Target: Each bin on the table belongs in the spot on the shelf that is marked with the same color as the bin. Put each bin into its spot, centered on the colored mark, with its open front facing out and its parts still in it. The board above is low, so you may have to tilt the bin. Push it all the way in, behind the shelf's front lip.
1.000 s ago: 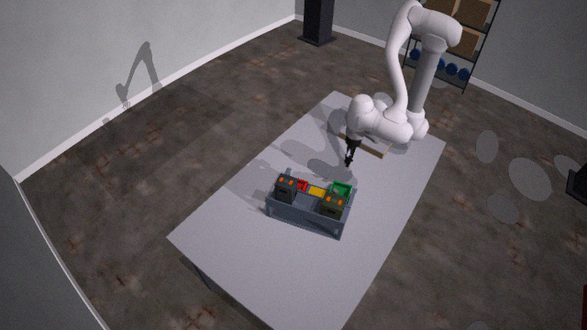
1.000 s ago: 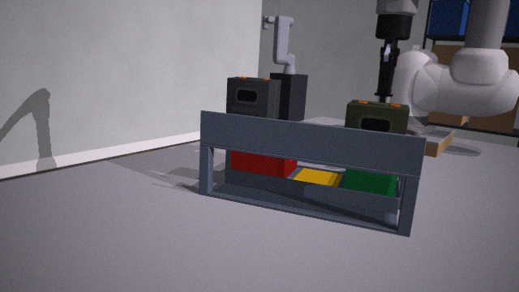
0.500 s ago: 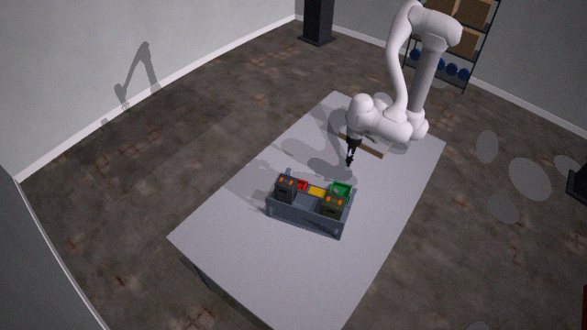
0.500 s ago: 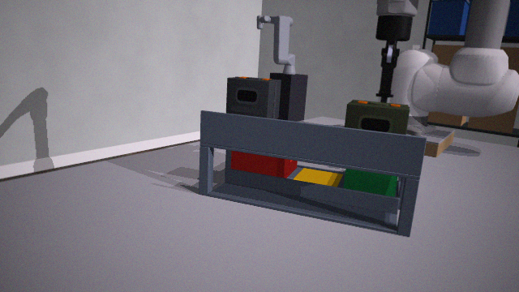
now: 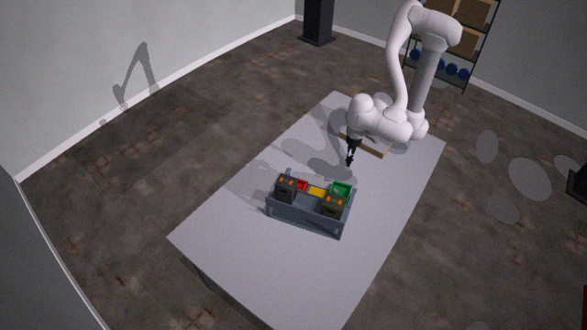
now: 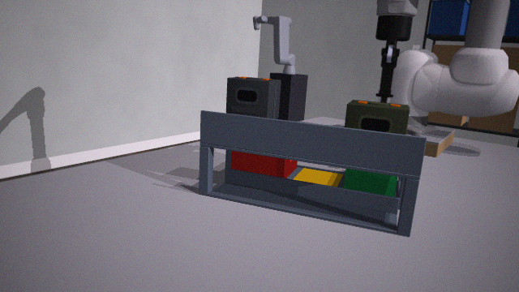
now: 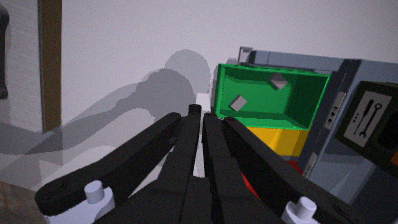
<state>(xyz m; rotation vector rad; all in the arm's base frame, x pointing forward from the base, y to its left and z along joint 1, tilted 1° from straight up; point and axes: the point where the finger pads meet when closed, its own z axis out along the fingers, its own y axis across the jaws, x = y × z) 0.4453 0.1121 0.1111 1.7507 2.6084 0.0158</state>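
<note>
The green bin lies 11 cm ahead of my hand, 4 cm to the left of it and 11 cm below it. Round my hand: olive box: 25 cm ahead, 10 cm to the left, 1 cm below; then red bin: 25 cm ahead, 15 cm to the right, 11 cm below; then dark grey box: 33 cm ahead, 11 cm to the right, 1 cm above.
</note>
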